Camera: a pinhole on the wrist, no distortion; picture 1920 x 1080 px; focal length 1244.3 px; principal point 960.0 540.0 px. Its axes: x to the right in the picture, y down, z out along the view. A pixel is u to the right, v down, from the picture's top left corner.
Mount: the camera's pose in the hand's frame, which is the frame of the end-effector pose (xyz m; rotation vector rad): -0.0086 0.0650 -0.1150 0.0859 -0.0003 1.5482
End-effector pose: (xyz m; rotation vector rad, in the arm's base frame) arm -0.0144 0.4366 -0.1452 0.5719 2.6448 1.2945
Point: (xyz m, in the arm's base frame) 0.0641 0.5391 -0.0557
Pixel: 1716 785
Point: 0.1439 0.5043 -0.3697
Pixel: 451 1017
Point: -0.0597 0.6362 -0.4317
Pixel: 495 263
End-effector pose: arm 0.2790 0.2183 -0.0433 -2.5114 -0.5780 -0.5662
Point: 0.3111 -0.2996 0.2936
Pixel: behind the camera
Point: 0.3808 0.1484 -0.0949
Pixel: 1548 215
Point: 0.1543 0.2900 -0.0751
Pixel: outside the picture
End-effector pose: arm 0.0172 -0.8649 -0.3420 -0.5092 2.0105 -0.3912
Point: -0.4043 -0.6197 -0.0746
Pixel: behind the camera
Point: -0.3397 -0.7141 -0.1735
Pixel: behind the camera
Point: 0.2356 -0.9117 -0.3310
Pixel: 412 872
